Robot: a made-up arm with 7 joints. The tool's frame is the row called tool. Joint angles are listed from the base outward.
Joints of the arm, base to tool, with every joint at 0 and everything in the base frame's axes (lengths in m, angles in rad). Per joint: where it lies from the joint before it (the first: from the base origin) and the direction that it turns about. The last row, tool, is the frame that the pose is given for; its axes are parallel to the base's.
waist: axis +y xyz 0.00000 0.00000 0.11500
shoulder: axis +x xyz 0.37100 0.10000 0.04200
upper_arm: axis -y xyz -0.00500 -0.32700 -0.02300
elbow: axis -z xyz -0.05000 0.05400 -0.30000
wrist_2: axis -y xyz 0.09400 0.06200 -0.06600
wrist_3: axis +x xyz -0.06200 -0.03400 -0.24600
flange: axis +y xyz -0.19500 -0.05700 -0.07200
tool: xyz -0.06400 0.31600 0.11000
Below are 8 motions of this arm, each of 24 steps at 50 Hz.
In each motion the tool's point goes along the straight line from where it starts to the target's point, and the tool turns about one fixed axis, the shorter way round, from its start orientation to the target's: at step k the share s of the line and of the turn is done. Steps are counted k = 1, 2, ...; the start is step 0. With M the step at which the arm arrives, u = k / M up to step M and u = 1 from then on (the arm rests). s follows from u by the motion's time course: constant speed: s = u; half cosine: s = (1 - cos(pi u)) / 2; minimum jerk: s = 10 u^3 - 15 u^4 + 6 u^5.
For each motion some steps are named. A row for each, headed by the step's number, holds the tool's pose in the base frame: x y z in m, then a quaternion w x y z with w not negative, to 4 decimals.
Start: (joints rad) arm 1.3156 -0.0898 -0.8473 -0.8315 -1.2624 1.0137 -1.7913
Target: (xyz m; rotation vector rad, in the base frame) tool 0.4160 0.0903 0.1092 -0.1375 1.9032 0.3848
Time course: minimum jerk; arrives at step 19
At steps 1, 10, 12, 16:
1: 0.2650 -0.0394 0.0962 0.6371 -0.0783 0.7561 -0.1276
10: 0.3478 0.0318 0.1033 0.6033 -0.0682 0.7940 0.0323
12: 0.3760 0.0560 0.1058 0.5878 -0.0643 0.8018 0.0867
16: 0.4114 0.0863 0.1088 0.5657 -0.0591 0.8078 0.1546

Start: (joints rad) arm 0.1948 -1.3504 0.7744 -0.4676 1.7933 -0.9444 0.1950
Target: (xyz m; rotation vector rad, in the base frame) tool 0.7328 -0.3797 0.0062 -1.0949 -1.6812 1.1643
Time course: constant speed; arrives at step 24
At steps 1, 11, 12, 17, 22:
1: 0.9587 -0.0400 -0.2417 0.3825 -0.2146 -0.8097 0.3899
11: 0.8605 -0.1877 -0.1339 0.3935 -0.3124 -0.7533 0.4244
12: 0.8507 -0.2025 -0.1231 0.3943 -0.3219 -0.7471 0.4275
17: 0.8015 -0.2763 -0.0692 0.3974 -0.3690 -0.7144 0.4422
22: 0.7524 -0.3502 -0.0154 0.3992 -0.4148 -0.6792 0.4553

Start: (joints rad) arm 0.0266 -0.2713 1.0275 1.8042 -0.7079 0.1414 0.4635
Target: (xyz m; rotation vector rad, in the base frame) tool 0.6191 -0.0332 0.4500 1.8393 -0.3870 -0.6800
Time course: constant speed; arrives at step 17
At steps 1, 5, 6, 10, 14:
1: 0.7646 -0.0184 0.2295 0.6717 0.6560 -0.0444 -0.3413
5: 0.7283 -0.0221 0.2846 0.6418 0.6887 -0.0745 -0.3289
6: 0.7192 -0.0230 0.2984 0.6340 0.6966 -0.0820 -0.3257
10: 0.6828 -0.0267 0.3535 0.6017 0.7267 -0.1117 -0.3121
14: 0.6464 -0.0304 0.4086 0.5675 0.7546 -0.1411 -0.2976

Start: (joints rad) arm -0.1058 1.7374 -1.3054 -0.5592 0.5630 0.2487 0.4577
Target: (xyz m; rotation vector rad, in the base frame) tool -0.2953 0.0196 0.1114 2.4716 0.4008 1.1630
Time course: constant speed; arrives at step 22
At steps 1, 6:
1: -0.2871 0.0621 0.0416 0.2697 0.7454 0.1939 0.5780
6: -0.2890 0.0519 0.0583 0.2517 0.7812 0.1826 0.5414

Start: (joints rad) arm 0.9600 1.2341 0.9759 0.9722 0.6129 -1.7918 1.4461
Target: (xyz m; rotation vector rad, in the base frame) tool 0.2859 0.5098 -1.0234 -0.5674 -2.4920 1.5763
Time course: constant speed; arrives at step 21
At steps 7, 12, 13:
7: 0.2113 0.4083 -1.0973 0.1382 -0.1110 -0.7667 0.6171
12: 0.2380 0.4445 -1.0709 0.1139 -0.1391 -0.7907 0.5853
13: 0.2433 0.4518 -1.0656 0.1090 -0.1446 -0.7952 0.5787

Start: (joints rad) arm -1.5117 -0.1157 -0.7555 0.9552 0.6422 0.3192 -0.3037
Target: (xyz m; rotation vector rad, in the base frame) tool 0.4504 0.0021 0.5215 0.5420 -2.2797 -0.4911
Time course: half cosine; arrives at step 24
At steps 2, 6, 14, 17, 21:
2: 0.5543 -0.0087 0.0611 0.5379 0.0364 -0.7388 -0.4044
6: 0.5406 -0.0072 0.1217 0.5187 0.0602 -0.7642 -0.3787
14: 0.4896 -0.0020 0.3479 0.4371 0.1470 -0.8434 -0.2759
17: 0.4711 0.0000 0.4299 0.4040 0.1775 -0.8657 -0.2363
21: 0.4544 0.0017 0.5037 0.3728 0.2044 -0.8828 -0.1999

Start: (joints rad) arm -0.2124 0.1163 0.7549 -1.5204 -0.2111 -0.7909 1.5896
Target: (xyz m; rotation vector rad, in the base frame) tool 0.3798 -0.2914 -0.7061 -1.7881 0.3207 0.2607
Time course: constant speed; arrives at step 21
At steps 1, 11, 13, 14, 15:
1: 0.8212 -0.2160 -0.4878 0.7046 -0.6994 0.0160 -0.1188
11: 0.6005 -0.2537 -0.5969 0.6631 -0.7444 0.0782 -0.0030
13: 0.5564 -0.2613 -0.6188 0.6531 -0.7515 0.0905 0.0202
14: 0.5343 -0.2650 -0.6297 0.6479 -0.7549 0.0966 0.0318
15: 0.5122 -0.2688 -0.6406 0.6426 -0.7581 0.1027 0.0434

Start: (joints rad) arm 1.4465 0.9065 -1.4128 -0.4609 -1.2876 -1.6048 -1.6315
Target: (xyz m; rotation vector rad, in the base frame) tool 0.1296 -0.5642 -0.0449 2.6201 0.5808 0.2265
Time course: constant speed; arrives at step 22
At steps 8, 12, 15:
8: -0.0661 -0.5667 -0.0488 0.2159 0.9658 0.1140 0.0876
12: -0.0102 -0.5660 -0.0477 0.2180 0.9618 0.1416 0.0861
15: 0.0318 -0.5655 -0.0469 0.2194 0.9583 0.1623 0.0849

